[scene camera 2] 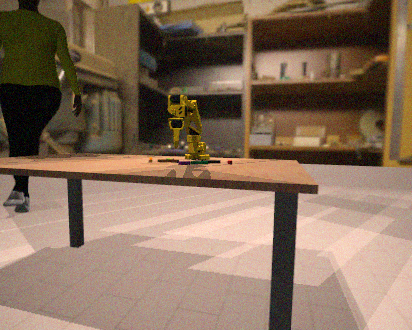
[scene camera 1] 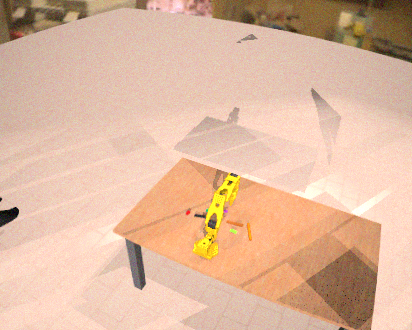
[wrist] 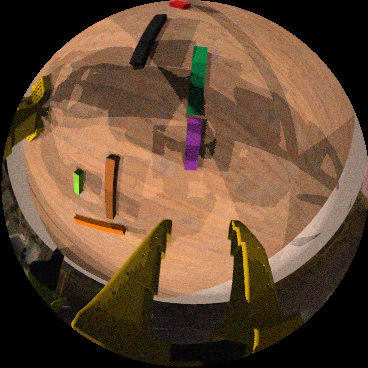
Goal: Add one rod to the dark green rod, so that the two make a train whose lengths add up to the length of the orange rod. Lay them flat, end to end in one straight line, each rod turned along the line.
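Where they show: hand, its tool point: [scene camera 2: 175, 146] [scene camera 1: 230, 204] [wrist: 171, 227]; arm's base, origin of its link: [scene camera 2: 195, 159] [scene camera 1: 207, 246] [wrist: 40, 108].
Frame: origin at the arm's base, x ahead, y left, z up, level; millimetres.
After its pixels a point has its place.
The dark green rod [wrist: 198, 82] {z 10, x 212, y 72 mm} [scene camera 2: 200, 162] {z 6, x 212, y 82 mm} lies flat on the table. A purple rod [wrist: 193, 144] {z 10, x 232, y 30 mm} [scene camera 2: 185, 162] {z 7, x 235, y 35 mm} lies flat at its near end in the wrist view, along nearly the same line, with at most a very thin gap between their ends. The orange rod [wrist: 100, 225] {z 9, x 175, y -120 mm} [scene camera 1: 249, 231] {z 10, x 162, y -132 mm} lies flat at the lower left of the wrist view, turned across that line. My gripper [wrist: 201, 222] {z 61, x 235, y -1 mm} [scene camera 2: 176, 146] is open, with a V-shaped gap and nothing between its jaws. It hangs above the table, and the purple rod lies beyond its tips in the wrist view.
A brown rod [wrist: 111, 186] {z 10, x 184, y -39 mm} [scene camera 1: 235, 223] {z 8, x 180, y -55 mm} and a short light green rod [wrist: 78, 182] {z 9, x 138, y -61 mm} [scene camera 1: 233, 231] {z 7, x 130, y -66 mm} lie near the orange rod. A black rod [wrist: 148, 41] {z 10, x 158, y 94 mm} [scene camera 1: 200, 216] {z 7, x 145, y 109 mm} lies left of the green one in the wrist view. A red rod [wrist: 180, 4] [scene camera 1: 188, 212] {z 8, x 139, y 170 mm} lies at the far edge.
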